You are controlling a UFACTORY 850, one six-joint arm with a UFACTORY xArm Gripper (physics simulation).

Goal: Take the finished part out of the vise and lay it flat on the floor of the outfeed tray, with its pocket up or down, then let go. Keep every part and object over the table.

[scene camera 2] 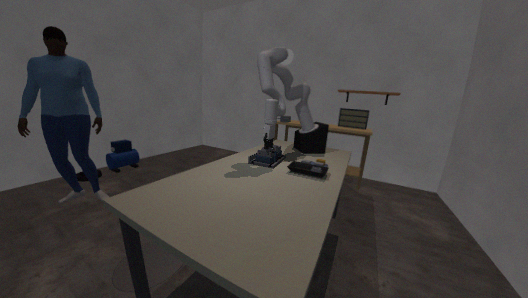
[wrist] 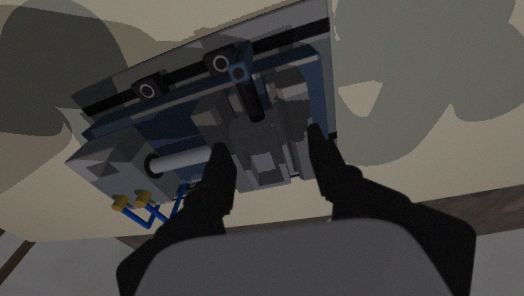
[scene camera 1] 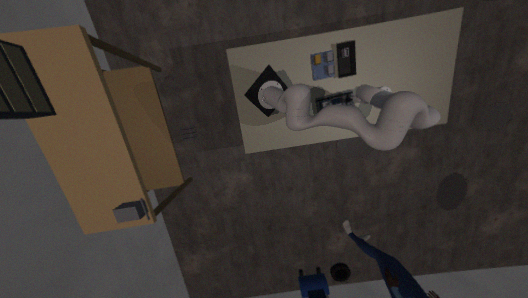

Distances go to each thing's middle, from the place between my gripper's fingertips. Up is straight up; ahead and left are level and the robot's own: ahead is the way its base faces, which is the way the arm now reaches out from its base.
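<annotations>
My hand: 3 cm to the right of the dark rod (wrist: pixel 247 90), 2 cm above it.
</annotations>
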